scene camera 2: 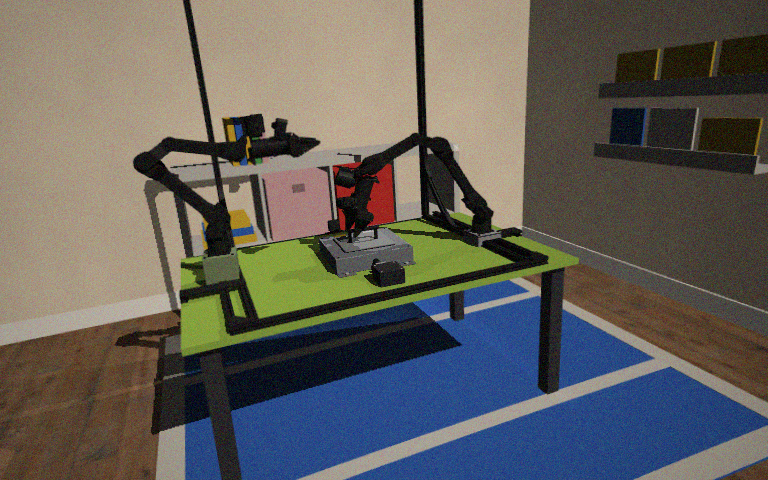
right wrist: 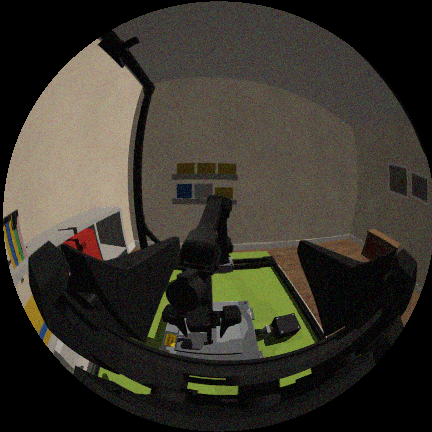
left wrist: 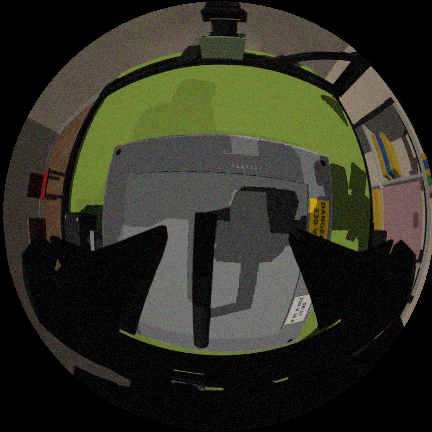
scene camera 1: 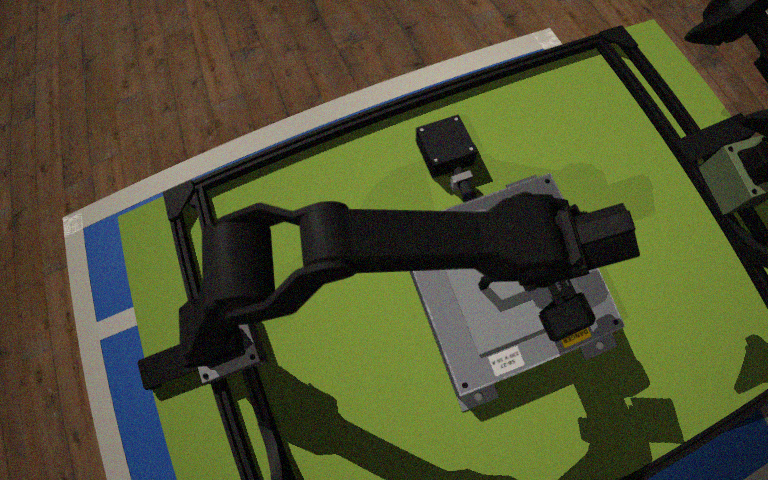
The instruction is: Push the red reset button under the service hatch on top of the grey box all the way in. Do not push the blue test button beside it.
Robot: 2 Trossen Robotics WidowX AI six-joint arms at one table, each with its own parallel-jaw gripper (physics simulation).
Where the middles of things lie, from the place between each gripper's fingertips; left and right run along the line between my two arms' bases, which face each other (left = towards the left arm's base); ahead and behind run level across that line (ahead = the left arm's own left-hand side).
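Scene:
My left gripper is 4 cm to the right of the service hatch [scene camera 1: 496, 313] and 1 cm short of it. Relative to my right hand, the hatch is 4 cm behind, 13 cm to the left and 34 cm below. Going by its middle, the service hatch is nearer to my left gripper than to my right hand.

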